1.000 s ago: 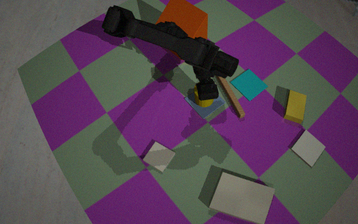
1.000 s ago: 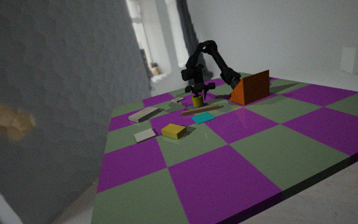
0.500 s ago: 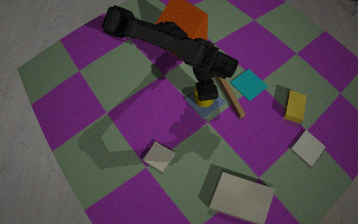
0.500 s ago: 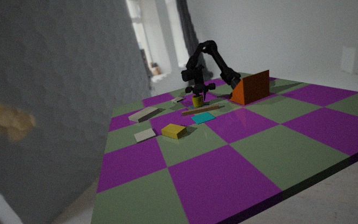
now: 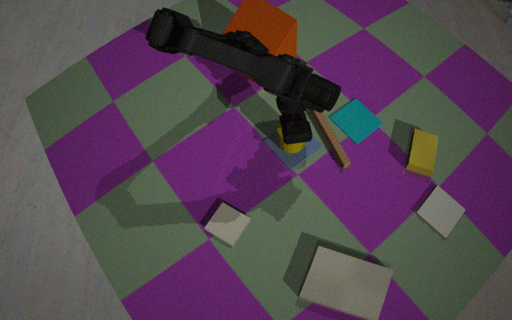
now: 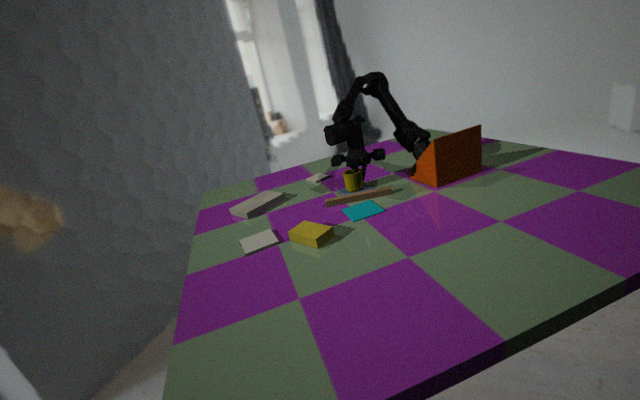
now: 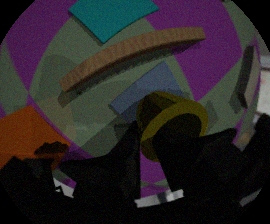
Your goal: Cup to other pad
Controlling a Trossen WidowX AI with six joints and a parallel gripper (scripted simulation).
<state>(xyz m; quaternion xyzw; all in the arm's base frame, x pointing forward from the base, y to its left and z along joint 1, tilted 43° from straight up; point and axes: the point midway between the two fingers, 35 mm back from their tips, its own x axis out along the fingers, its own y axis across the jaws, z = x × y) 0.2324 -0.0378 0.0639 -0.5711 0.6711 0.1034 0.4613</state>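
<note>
My gripper tip is now 80 mm short of the cyan pad, 160 mm to the right of it and 40 mm above it. The rest, counted from my gripper tip: yellow cup 20 mm ahead, 20 mm to the right; then wooden bar 50 mm ahead, 80 mm to the left, 30 mm below.
</note>
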